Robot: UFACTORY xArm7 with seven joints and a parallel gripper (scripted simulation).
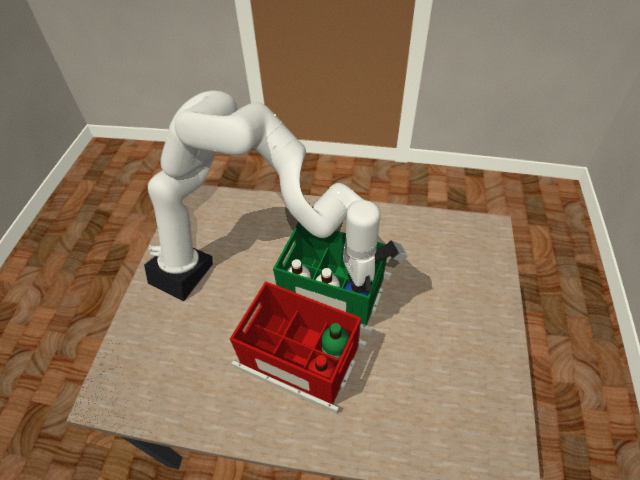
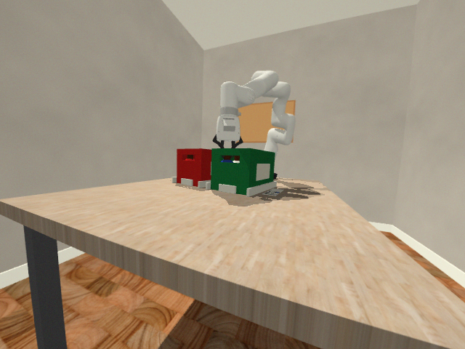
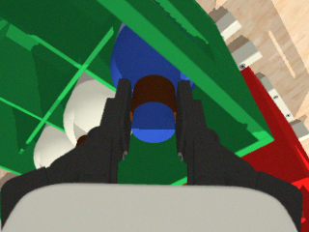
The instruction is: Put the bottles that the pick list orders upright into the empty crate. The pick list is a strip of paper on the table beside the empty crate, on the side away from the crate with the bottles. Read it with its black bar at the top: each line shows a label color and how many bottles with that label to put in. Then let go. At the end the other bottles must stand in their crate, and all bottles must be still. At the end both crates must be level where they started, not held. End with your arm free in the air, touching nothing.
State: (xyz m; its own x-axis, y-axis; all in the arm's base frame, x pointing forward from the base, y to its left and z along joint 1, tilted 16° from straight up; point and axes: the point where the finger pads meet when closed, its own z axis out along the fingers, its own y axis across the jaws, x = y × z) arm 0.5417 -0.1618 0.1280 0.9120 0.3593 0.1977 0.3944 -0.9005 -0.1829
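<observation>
The blue-labelled bottle lies 70 mm below my hand. Also, from my hand: white-labelled bottle (90 mm behind, 70 mm below, 20 mm to the left); green crate (70 mm to the left, 70 mm below, 70 mm behind); green-labelled bottle (140 mm to the right, 70 mm below, 60 mm behind).
</observation>
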